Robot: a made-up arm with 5 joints.
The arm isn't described. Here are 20 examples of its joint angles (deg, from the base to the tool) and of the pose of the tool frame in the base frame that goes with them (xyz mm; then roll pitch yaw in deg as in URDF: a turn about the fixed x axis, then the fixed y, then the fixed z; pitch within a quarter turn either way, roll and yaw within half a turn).
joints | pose
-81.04 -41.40 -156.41 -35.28 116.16 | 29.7 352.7 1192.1 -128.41 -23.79 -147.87
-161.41 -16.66 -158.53 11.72 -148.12 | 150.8 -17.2 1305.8 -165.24 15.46 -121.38
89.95 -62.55 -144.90 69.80 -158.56 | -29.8 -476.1 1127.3 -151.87 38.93 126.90
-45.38 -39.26 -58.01 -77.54 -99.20 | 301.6 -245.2 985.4 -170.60 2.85 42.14
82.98 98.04 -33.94 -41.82 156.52 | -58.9 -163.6 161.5 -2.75 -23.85 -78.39
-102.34 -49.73 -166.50 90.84 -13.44 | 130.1 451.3 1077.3 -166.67 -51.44 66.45
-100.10 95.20 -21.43 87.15 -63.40 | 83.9 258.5 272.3 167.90 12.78 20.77
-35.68 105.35 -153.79 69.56 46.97 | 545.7 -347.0 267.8 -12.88 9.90 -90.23
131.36 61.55 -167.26 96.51 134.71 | -446.8 437.7 881.8 9.98 4.56 -9.73
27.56 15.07 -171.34 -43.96 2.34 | 179.3 82.4 1271.6 -172.50 22.59 -142.89
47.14 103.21 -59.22 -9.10 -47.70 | -0.3 -25.3 29.5 28.40 23.10 92.84
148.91 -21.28 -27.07 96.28 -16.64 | -360.8 225.8 534.4 14.77 44.38 163.19
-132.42 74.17 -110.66 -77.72 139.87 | -346.9 -508.8 308.7 130.79 50.99 165.99
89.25 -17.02 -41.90 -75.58 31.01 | 17.4 519.5 656.9 153.33 -32.24 -44.80
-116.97 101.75 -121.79 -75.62 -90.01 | -182.2 -462.5 153.6 -91.77 -6.17 -23.72
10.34 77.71 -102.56 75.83 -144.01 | 560.1 143.8 156.9 45.24 -36.96 132.77
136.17 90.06 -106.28 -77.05 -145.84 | -362.4 299.1 167.6 -87.77 49.41 -133.63
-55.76 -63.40 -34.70 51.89 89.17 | 264.8 -270.8 897.9 50.18 2.26 -151.56
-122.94 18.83 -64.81 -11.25 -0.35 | -290.4 -504.3 504.8 14.33 -59.30 -134.99
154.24 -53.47 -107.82 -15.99 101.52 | 55.4 -76.3 1261.4 -178.38 3.45 82.10
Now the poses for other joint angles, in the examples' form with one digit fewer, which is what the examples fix.
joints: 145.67 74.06 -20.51 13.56 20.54
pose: 117 -80 196 -40.3 53.3 96.2
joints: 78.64 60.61 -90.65 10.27 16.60
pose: 129 558 271 12.4 -20.7 53.9
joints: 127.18 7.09 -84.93 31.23 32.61
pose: -353 468 778 39.0 -36.5 75.6
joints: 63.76 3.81 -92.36 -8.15 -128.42
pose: 249 541 946 -92.1 32.0 152.7
